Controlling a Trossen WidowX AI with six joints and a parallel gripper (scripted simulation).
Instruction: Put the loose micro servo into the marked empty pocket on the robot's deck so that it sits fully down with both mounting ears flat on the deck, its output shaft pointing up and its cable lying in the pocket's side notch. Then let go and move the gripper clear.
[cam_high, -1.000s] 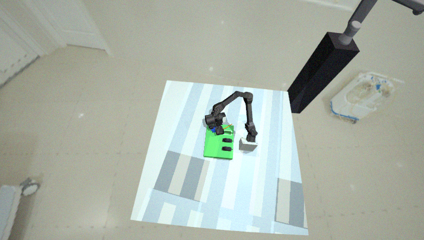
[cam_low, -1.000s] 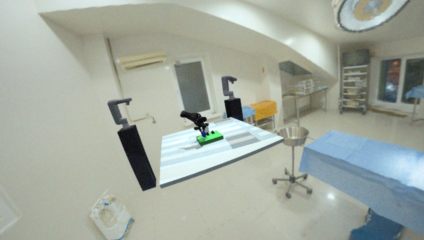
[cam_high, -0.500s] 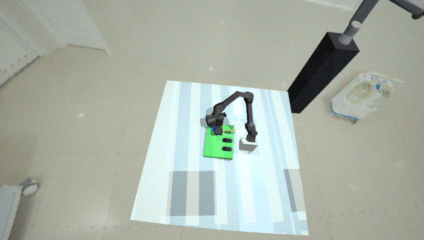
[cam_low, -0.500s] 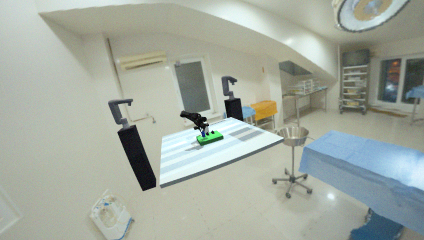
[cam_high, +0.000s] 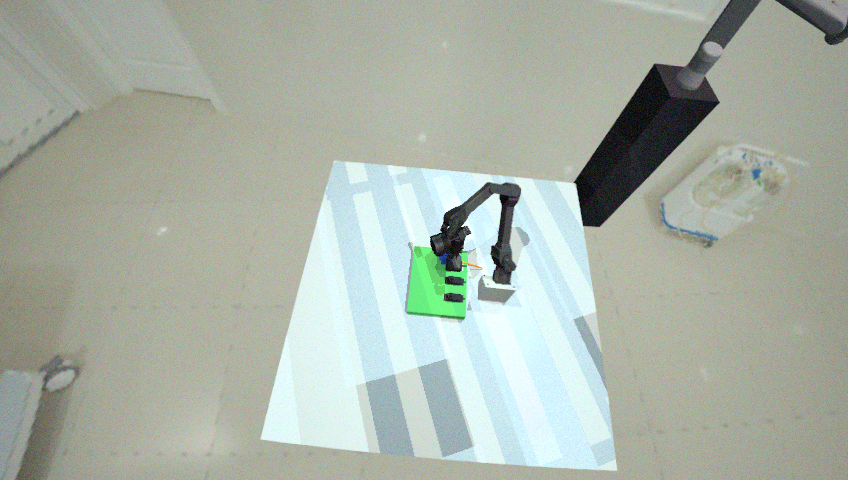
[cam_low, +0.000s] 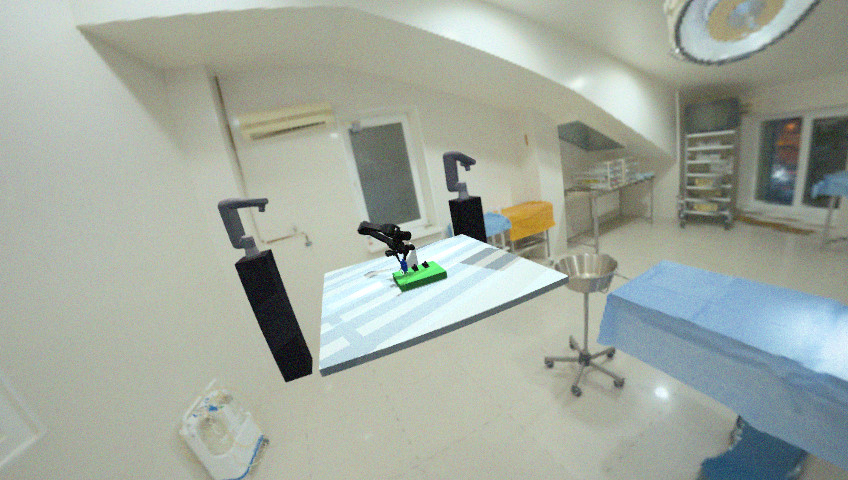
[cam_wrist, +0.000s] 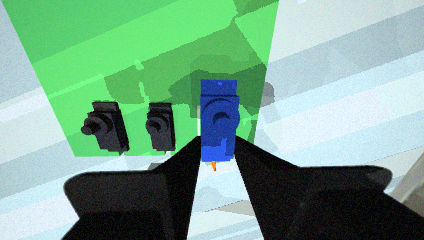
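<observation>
Right now my gripper tip is 100 mm above the green deck, 90 mm short of it and 70 mm to the right of it.
</observation>
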